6 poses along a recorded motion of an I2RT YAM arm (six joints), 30 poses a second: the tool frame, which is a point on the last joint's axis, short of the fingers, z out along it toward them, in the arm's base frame.
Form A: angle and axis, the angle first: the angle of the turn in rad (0 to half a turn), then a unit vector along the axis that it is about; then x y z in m.
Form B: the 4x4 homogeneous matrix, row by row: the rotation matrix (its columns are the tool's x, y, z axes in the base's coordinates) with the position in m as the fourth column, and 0 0 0 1 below. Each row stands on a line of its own. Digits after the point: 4 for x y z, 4 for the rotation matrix.
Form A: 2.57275 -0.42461 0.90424 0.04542 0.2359 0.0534 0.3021
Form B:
-0.5103 -0.7319 0.4515 0.2359
-0.6830 0.6640 0.3044 0.0534
-0.5226 -0.1530 -0.8387 0.3021
0 0 0 1

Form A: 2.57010 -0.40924 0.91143 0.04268 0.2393 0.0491 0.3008
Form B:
-0.5328 -0.7098 0.4608 0.2393
-0.6636 0.6883 0.2930 0.0491
-0.5251 -0.1497 -0.8377 0.3008
0 0 0 1

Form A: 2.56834 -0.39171 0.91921 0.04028 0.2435 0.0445 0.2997
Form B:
-0.5578 -0.6844 0.4695 0.2435
-0.6407 0.7147 0.2806 0.0445
-0.5276 -0.1443 -0.8372 0.2997
0 0 0 1

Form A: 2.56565 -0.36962 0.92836 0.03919 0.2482 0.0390 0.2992
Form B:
-0.5875 -0.6523 0.4790 0.2482
-0.6096 0.7460 0.2682 0.0390
-0.5322 -0.1344 -0.8359 0.2992
0 0 0 1

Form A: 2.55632 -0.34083 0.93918 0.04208 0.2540 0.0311 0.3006
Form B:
-0.6206 -0.6102 0.4925 0.2540
-0.5637 0.7838 0.2607 0.0311
-0.5451 -0.1158 -0.8303 0.3006
0 0 0 1

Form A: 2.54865 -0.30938 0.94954 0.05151 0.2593 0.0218 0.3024
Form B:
-0.6542 -0.5662 0.5015 0.2593
-0.5086 0.8201 0.2624 0.0218
-0.5598 -0.0834 -0.8244 0.3024
0 0 0 1

